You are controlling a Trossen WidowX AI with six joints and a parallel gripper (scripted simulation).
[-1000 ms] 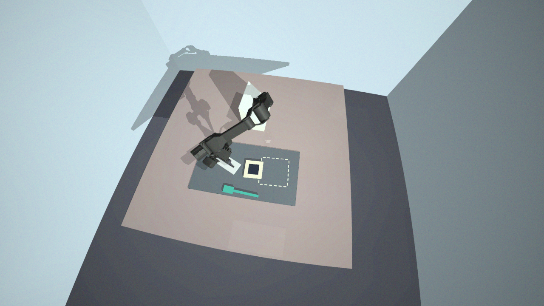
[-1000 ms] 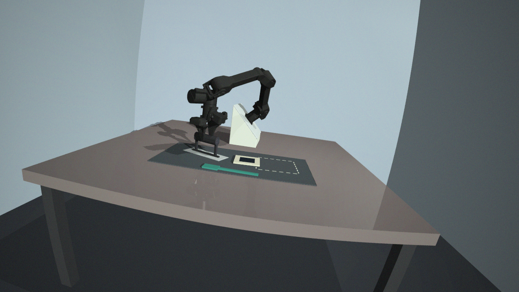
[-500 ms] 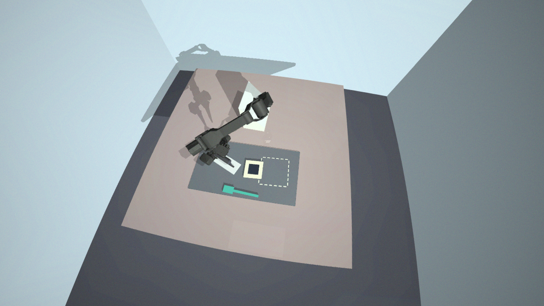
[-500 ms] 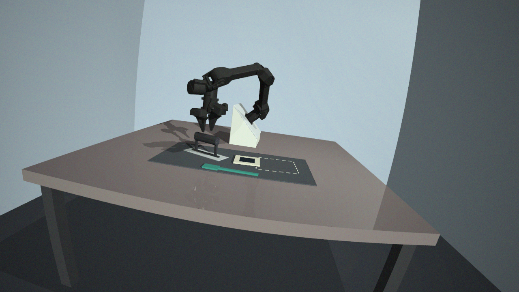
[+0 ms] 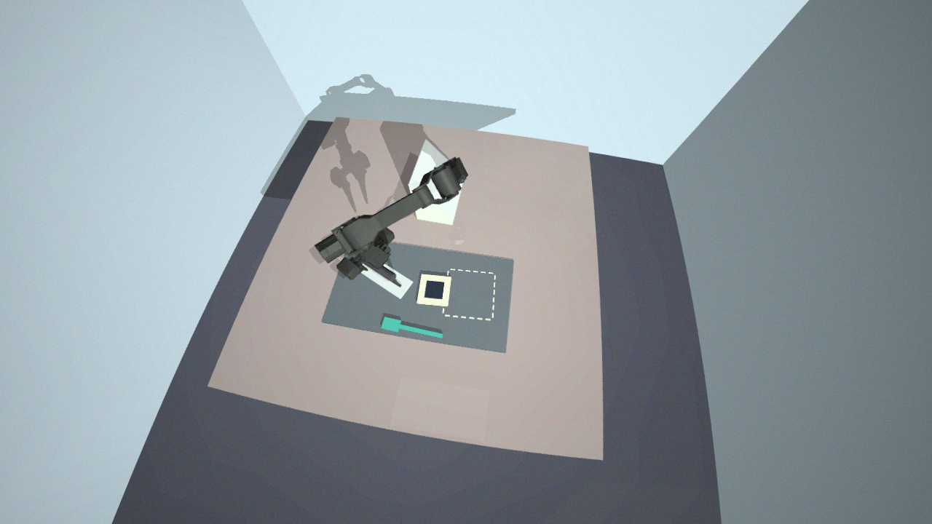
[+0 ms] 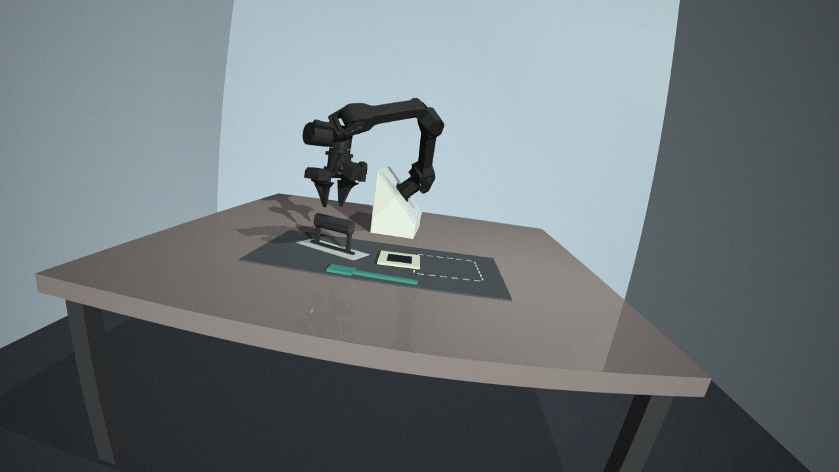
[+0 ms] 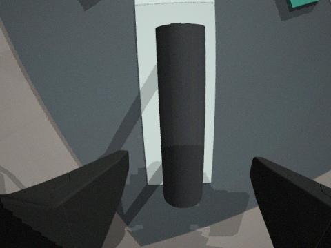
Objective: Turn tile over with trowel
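My gripper tip is 80 mm above the grey float, 30 mm to the right of it and 10 mm short of it. The rest, counted from my gripper tip: cream tile: 190 mm to the left, 110 mm below, 40 mm ahead; teal trowel: 180 mm ahead, 110 mm to the left, 110 mm below; mat: 150 mm to the left, 140 mm below, 50 mm ahead.
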